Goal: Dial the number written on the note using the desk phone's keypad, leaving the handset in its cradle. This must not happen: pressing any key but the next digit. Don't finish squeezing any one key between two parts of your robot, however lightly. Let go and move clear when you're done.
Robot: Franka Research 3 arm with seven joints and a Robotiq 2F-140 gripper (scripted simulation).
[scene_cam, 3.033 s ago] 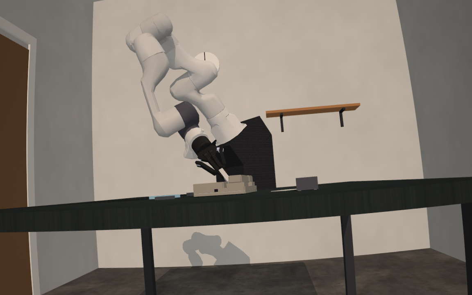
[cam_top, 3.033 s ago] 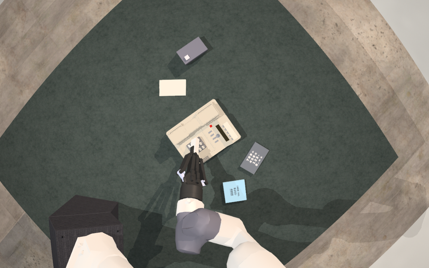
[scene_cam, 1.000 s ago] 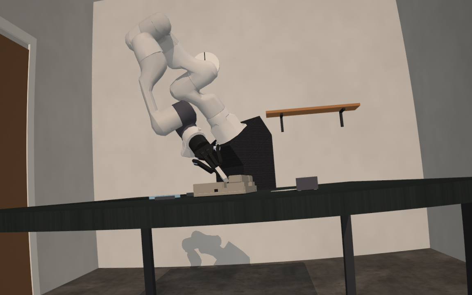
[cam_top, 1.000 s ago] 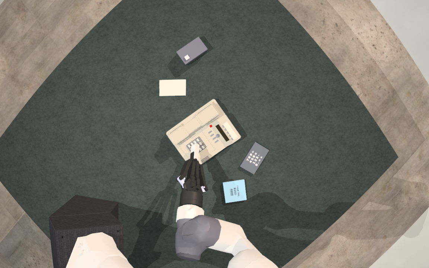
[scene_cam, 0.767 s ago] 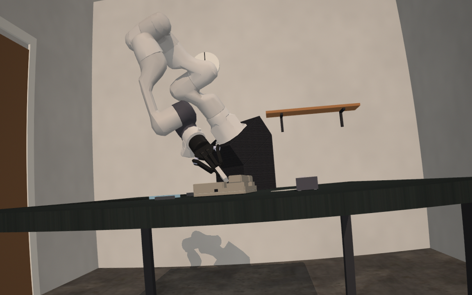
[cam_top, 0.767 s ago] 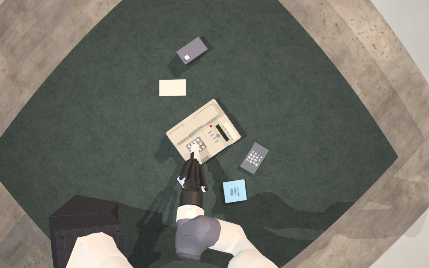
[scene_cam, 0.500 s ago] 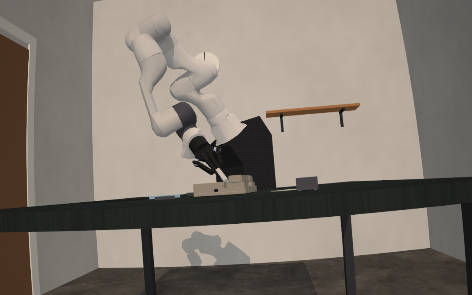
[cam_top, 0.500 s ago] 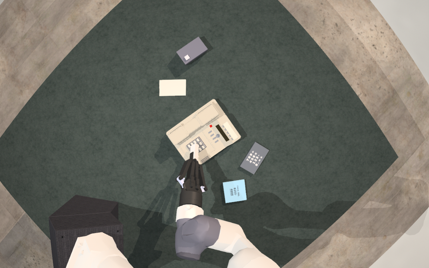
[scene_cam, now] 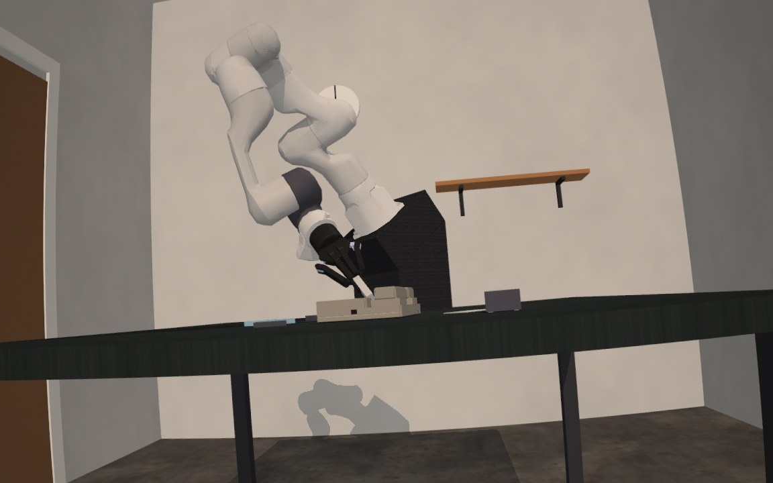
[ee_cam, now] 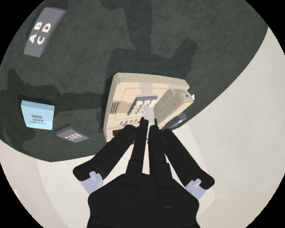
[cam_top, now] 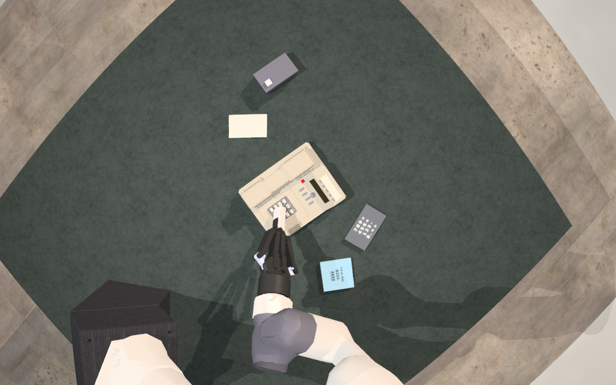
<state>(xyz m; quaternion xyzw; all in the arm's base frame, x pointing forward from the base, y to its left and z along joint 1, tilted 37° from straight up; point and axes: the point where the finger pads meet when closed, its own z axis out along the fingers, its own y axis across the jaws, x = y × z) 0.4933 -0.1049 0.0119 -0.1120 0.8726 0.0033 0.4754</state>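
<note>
Right now the handset is 80 mm ahead of my hand, 60 mm to the left of it and 20 mm below it. The rest, counted from my hand: light blue note 50 mm behind, 220 mm to the right, 60 mm below; blank cream card 140 mm ahead, 200 mm to the left, 60 mm below; dark grey keypad card 100 mm ahead, 200 mm to the right, 60 mm below.
</note>
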